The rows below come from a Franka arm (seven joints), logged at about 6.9 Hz.
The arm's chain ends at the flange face. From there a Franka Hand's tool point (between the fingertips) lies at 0.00 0.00 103.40 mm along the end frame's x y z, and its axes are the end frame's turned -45 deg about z.
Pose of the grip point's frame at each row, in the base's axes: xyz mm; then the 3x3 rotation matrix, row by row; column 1 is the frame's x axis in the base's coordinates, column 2 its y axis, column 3 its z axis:
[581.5 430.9 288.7], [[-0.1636 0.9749 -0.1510], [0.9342 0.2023 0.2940], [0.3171 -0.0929 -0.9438]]
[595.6 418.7 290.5], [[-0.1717 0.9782 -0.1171], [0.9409 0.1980 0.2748], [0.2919 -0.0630 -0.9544]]
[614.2 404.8 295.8], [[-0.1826 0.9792 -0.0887], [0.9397 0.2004 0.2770], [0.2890 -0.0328 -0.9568]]
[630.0 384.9 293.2], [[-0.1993 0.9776 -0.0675], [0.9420 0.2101 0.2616], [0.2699 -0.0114 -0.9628]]
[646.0 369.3 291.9], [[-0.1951 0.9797 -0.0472], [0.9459 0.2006 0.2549], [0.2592 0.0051 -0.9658]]
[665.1 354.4 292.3], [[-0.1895 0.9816 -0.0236], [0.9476 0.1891 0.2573], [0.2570 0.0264 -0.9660]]
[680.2 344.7 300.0], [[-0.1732 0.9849 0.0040], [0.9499 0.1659 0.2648], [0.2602 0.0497 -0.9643]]
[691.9 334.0 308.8], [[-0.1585 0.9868 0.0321], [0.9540 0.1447 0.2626], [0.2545 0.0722 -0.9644]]
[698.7 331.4 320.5], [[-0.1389 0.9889 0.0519], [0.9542 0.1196 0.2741], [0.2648 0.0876 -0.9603]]
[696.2 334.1 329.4], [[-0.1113 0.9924 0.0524], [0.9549 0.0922 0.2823], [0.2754 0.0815 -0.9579]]
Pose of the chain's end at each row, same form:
[597.1 400.5 386.3], [[0.5737 0.8050 -0.1510], [0.8036 -0.5175 0.2940], [0.1585 -0.2899 -0.9438]]
[607.7 390.3 389.2], [[0.5703 0.8131 -0.1171], [0.8053 -0.5253 0.2748], [0.1619 -0.2510 -0.9544]]
[623.4 376.2 394.7], [[0.5633 0.8215 -0.0887], [0.8062 -0.5228 0.2770], [0.1812 -0.2275 -0.9568]]
[637.0 357.9 392.8], [[0.5503 0.8322 -0.0675], [0.8147 -0.5175 0.2616], [0.1828 -0.1989 -0.9628]]
[650.9 342.9 391.8], [[0.5548 0.8307 -0.0472], [0.8107 -0.5270 0.2549], [0.1869 -0.1797 -0.9658]]
[667.5 327.8 392.2], [[0.5601 0.8281 -0.0236], [0.8038 -0.5363 0.2573], [0.2004 -0.1631 -0.9660]]
[679.8 317.3 399.7], [[0.5740 0.8189 0.0040], [0.7890 -0.5544 0.2648], [0.2191 -0.1488 -0.9643]]
[688.6 306.8 408.5], [[0.5857 0.8098 0.0321], [0.7769 -0.5723 0.2626], [0.2310 -0.1289 -0.9644]]
[693.3 303.1 419.8], [[0.6010 0.7975 0.0519], [0.7593 -0.5902 0.2741], [0.2492 -0.1253 -0.9603]]
[690.8 304.9 428.4], [[0.6230 0.7804 0.0524], [0.7404 -0.6100 0.2823], [0.2524 -0.1371 -0.9579]]

